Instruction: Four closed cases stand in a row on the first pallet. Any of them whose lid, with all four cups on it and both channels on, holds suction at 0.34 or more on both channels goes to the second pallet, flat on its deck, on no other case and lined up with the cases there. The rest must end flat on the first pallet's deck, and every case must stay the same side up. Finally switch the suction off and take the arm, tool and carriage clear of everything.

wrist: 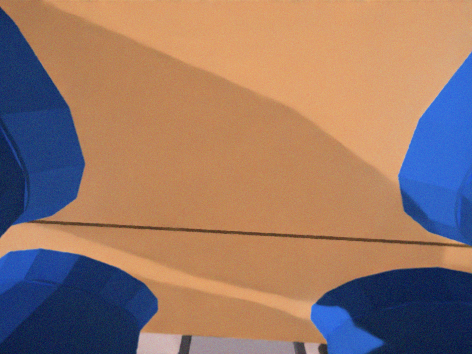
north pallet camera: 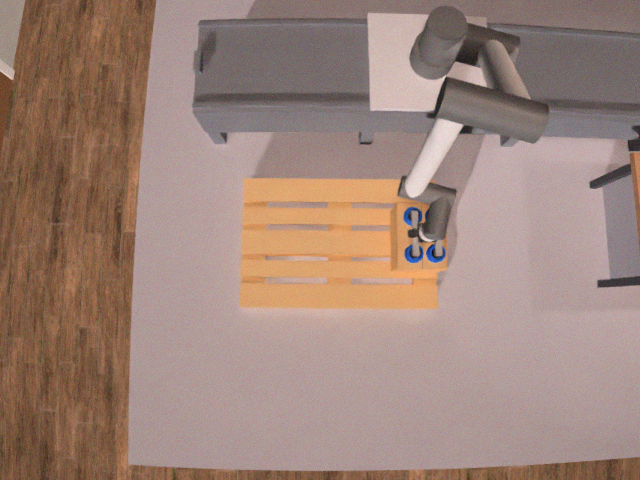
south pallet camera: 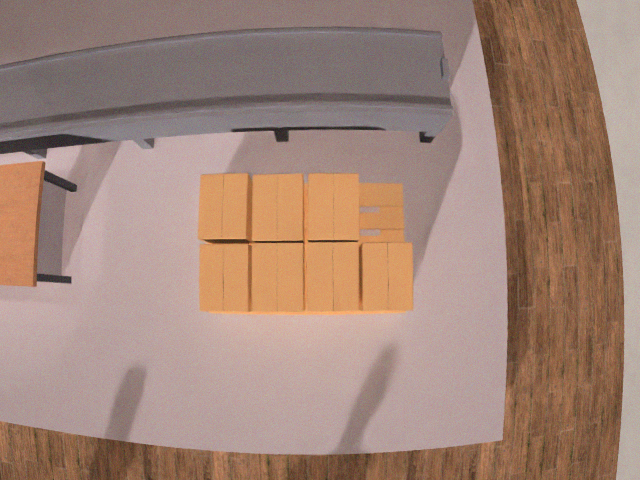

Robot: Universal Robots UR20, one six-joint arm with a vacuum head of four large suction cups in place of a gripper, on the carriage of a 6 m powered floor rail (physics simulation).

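Pixels of known places: hand at its tool point: (wrist: 236,220); arm's base at its link origin: (north pallet camera: 430,60).
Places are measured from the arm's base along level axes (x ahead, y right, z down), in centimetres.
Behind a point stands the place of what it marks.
One closed case (north pallet camera: 406,263) @[z 17.6, x 113.3, y 14.3 cm] (wrist: 235,165) @[z 17.7, x 97.6, y 8.7 cm] lies flat at the right end of the first pallet (north pallet camera: 289,297) @[z 42.6, x 131.8, y 80.6 cm], lid up. My gripper (north pallet camera: 424,235) @[z 19.3, x 97.5, y 4.3 cm] (wrist: 235,215) @[z 19.3, x 97.5, y 4.3 cm], the four-cup head, is over its lid, cups on both sides of the lid seam. The cups are at or very near the lid; contact and suction cannot be told. The back right cup is mostly hidden by the arm in the north view. The second pallet (south pallet camera: 381,193) bears a front row of several cases (south pallet camera: 277,276) @[z 17.8, x 120.7, y -454.5 cm] and three behind (south pallet camera: 223,206) @[z 17.7, x 81.5, y -423.6 cm] (south pallet camera: 277,206) @[z 17.6, x 82.1, y -454.5 cm] (south pallet camera: 333,206) @[z 17.7, x 82.5, y -485.4 cm], leaving bare slats at the back right.
The rail (north pallet camera: 284,62) (south pallet camera: 310,62) runs behind both pallets. The carriage (north pallet camera: 392,87) @[z -0.1, x 17.4, y 22.5 cm] stands on it behind the first pallet's right part, with the arm reaching forward. A wooden-topped table (north pallet camera: 635,206) @[z 7.5, x 81.5, y -120.4 cm] (south pallet camera: 18,227) @[z 3.9, x 92.9, y -286.0 cm] stands between the pallets, at the right of the north view and left of the south view.
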